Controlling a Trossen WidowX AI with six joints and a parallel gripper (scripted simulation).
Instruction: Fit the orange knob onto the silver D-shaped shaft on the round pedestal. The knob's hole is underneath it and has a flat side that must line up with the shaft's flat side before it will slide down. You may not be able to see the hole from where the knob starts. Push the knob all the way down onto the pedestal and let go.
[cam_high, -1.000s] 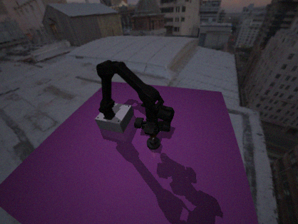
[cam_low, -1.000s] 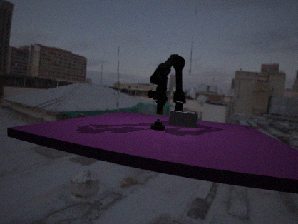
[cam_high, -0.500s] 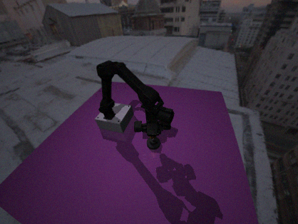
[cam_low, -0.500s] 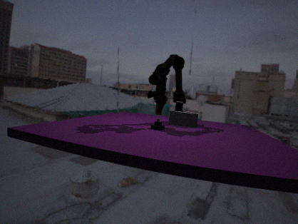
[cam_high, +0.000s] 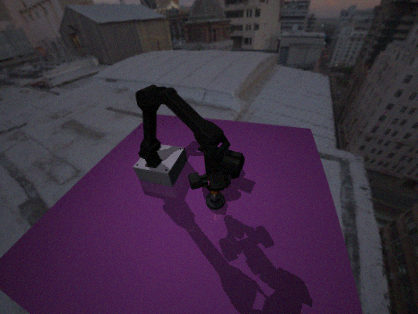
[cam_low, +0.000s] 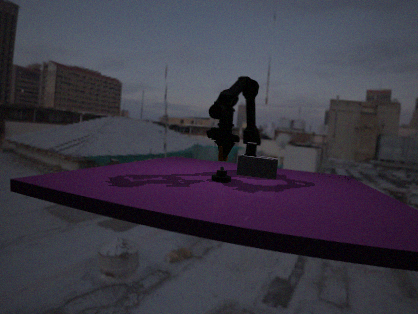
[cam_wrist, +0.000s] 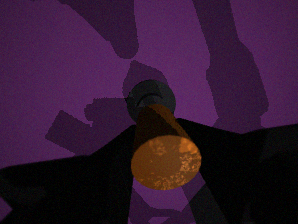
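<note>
Now: gripper tip 70 mm above the round dark pedestal. From my gripper tip the other things lie so: orange knob: 30 mm above.
</note>
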